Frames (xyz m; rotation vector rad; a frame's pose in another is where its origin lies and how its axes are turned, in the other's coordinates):
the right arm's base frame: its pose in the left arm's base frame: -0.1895 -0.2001 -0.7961 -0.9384 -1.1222 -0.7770
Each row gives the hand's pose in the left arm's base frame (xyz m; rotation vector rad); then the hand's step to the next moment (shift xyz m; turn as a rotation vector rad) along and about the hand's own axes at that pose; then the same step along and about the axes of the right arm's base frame.
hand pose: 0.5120 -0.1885 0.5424 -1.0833 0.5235 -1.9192
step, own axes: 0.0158 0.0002 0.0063 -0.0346 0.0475 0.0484
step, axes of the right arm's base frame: 0.0115 -0.0067 -0.0106 -0.0039 0.0710 -0.0272
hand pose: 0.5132 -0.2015 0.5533 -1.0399 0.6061 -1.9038
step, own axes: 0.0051 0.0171 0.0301 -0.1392 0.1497 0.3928
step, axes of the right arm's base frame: 0.0146 0.0212 -0.0237 0.1534 0.3949 -0.1288
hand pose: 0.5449 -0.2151 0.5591 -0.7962 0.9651 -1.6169
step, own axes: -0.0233 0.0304 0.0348 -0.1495 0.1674 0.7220
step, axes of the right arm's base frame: 0.0008 0.0508 -0.0100 0.3629 0.6037 -0.2747
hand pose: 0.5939 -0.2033 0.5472 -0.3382 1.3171 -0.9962
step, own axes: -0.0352 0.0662 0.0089 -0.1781 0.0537 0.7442
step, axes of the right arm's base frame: -0.0145 0.0637 0.0379 0.4608 0.5382 -0.2940
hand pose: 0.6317 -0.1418 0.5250 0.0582 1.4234 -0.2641
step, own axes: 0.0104 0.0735 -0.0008 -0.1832 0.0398 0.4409
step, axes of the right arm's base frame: -0.0175 0.0475 0.0543 0.3425 0.3033 -0.1422
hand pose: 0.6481 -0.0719 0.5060 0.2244 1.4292 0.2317
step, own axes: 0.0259 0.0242 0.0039 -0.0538 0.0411 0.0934
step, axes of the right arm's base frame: -0.0162 0.0222 0.0227 0.0933 0.0678 -0.0010
